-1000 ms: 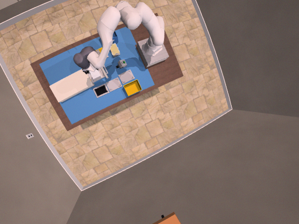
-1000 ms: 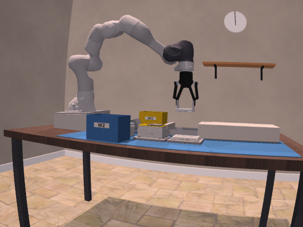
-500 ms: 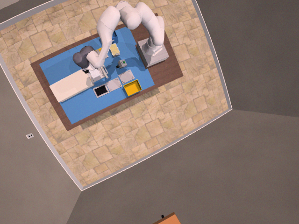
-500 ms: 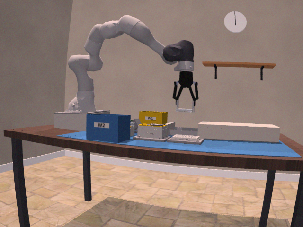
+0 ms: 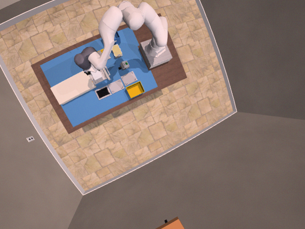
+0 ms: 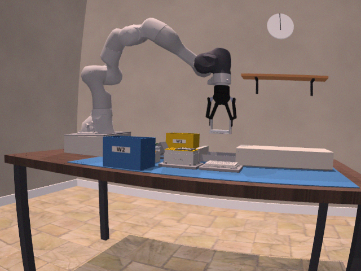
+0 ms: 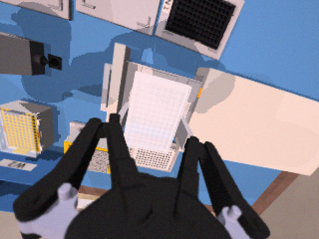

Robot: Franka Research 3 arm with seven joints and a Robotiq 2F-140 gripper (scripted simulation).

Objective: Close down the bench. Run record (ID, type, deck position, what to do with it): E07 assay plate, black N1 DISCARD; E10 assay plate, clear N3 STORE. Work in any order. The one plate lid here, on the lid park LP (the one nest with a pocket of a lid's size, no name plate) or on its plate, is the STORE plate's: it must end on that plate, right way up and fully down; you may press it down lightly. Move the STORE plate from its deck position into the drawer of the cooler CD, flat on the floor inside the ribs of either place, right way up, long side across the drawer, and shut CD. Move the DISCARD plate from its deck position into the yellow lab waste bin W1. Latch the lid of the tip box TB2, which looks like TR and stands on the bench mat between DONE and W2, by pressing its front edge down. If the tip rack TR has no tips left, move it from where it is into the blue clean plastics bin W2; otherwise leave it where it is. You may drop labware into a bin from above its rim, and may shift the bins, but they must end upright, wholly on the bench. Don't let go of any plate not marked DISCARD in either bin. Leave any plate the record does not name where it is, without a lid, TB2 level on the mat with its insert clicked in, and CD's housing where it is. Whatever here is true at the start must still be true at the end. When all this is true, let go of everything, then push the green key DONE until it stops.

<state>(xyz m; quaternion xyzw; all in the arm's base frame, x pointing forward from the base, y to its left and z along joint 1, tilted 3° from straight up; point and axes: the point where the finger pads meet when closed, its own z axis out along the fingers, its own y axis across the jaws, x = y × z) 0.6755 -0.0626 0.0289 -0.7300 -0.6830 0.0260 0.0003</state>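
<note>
The white plate lid lies 1 cm below my hand. From my hand the other things lie so: clear plate (19 cm to the right, 15 cm below, 3 cm ahead); then drawer (14 cm below, 4 cm ahead); then cooler CD (17 cm ahead, 13 cm below, 1 cm to the right).
</note>
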